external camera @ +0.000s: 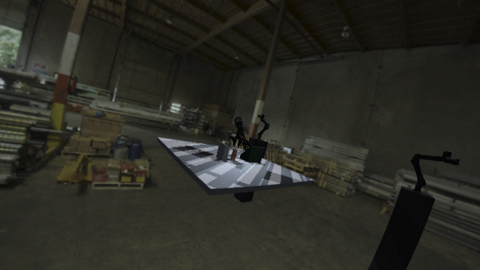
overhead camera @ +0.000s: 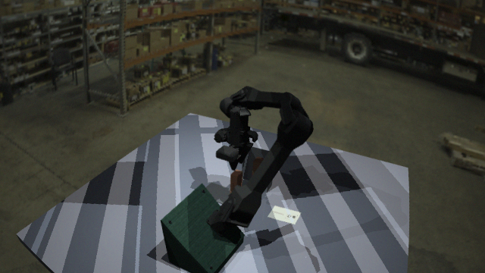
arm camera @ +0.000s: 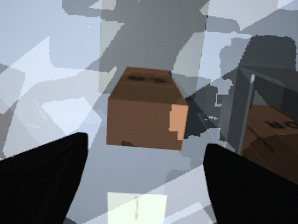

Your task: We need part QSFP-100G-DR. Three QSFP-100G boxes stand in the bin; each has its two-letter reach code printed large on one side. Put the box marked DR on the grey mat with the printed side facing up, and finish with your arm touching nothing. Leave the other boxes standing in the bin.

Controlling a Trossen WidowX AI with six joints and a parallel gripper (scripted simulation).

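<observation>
The grey mat is 6 cm to the left of my gripper tip and 14 cm below it. The rest, counted from my gripper tip: white card 20 cm to the right, 15 cm below.
</observation>
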